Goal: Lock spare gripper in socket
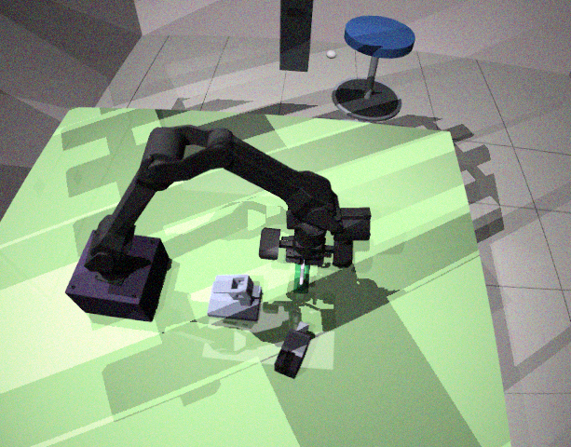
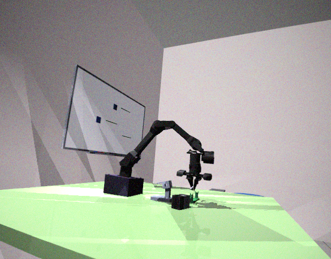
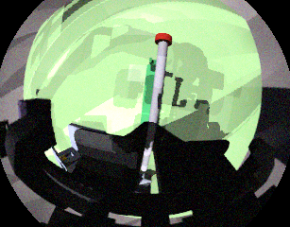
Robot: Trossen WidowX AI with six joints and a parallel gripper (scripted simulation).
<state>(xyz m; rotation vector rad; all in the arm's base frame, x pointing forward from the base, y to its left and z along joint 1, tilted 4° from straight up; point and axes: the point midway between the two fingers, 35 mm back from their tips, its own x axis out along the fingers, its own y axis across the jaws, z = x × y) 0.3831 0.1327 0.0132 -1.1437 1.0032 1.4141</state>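
My gripper tip is 3 cm above the green fixture and 2 cm to the right of it. The rest, counted from my gripper tip: spare gripper (18 cm to the right, 3 cm below, 2 cm ahead); grey mount (12 cm behind, 10 cm to the right, 1 cm below).
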